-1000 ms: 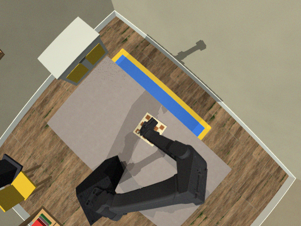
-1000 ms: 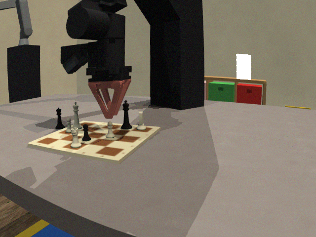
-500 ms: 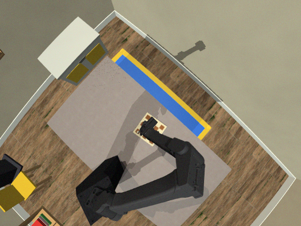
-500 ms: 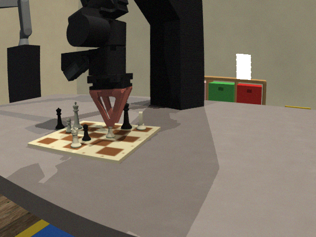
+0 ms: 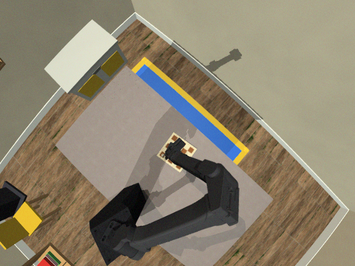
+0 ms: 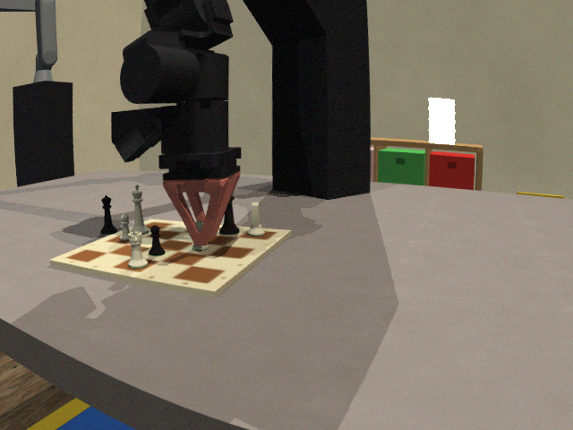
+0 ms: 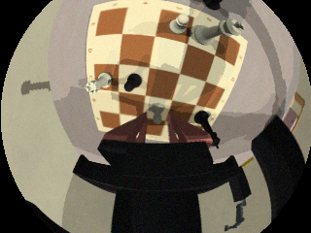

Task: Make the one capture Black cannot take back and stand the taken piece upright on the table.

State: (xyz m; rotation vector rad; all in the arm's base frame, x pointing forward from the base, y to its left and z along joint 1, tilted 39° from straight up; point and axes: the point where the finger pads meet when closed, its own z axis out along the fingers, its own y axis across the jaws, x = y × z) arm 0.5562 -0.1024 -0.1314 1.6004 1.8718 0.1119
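Right now my hand is 4 cm to the left of the chessboard and 2 cm above it. From my hand the other things lie so: black pawn (5 cm to the right, 3 cm ahead); white rook (7 cm ahead, 5 cm to the right); tall black piece (7 cm behind, 1 cm to the left, 1 cm above).
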